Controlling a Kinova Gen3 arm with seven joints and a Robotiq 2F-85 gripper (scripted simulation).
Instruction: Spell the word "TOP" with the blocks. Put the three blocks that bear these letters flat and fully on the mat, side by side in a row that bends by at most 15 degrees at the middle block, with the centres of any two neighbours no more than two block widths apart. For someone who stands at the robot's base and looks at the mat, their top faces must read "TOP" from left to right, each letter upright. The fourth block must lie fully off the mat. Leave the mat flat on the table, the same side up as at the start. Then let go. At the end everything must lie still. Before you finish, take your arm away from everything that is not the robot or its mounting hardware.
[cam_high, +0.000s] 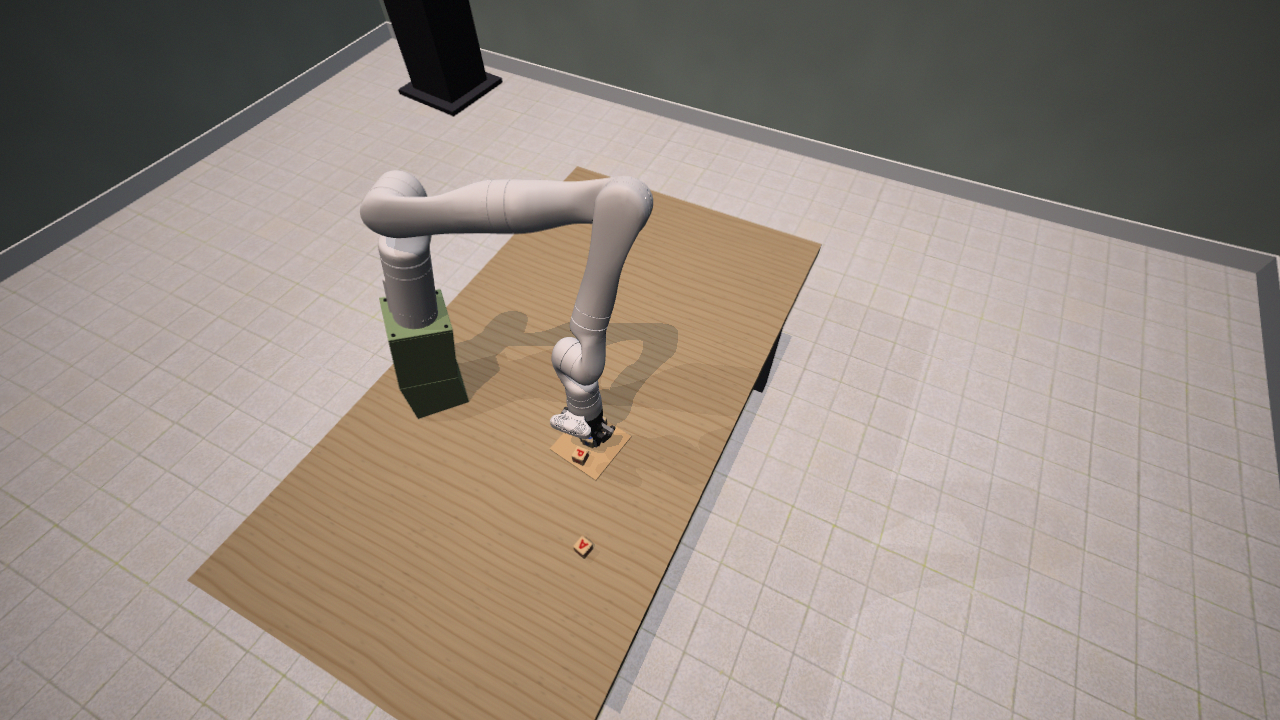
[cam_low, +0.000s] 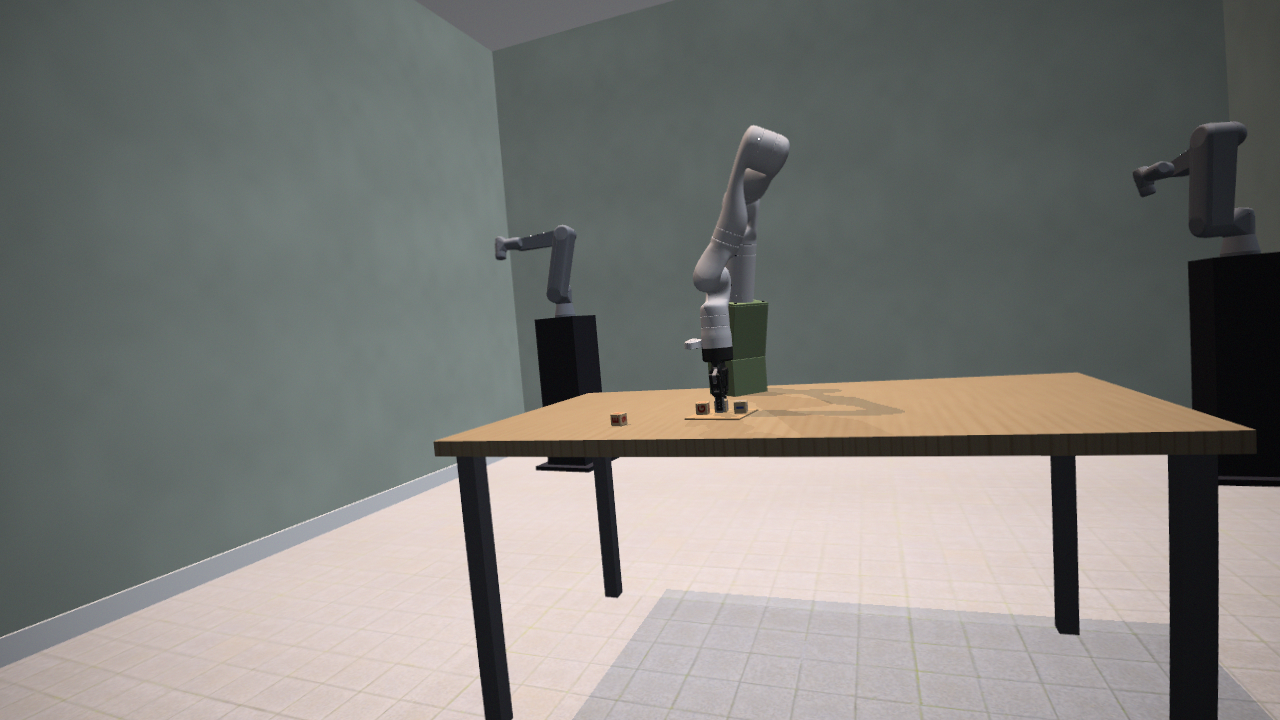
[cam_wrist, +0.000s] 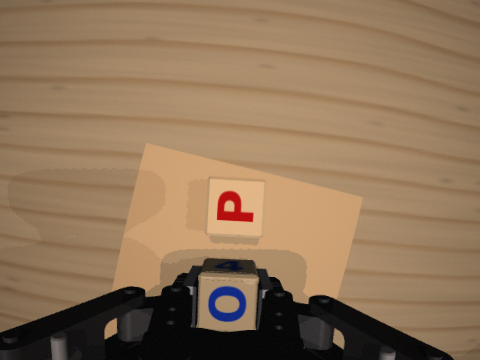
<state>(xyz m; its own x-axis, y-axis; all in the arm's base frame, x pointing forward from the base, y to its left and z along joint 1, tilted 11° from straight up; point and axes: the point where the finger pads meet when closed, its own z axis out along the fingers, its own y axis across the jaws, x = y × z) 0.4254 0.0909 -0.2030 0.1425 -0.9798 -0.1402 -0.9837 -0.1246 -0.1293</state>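
Now: the tan mat 30 mm below my hand.
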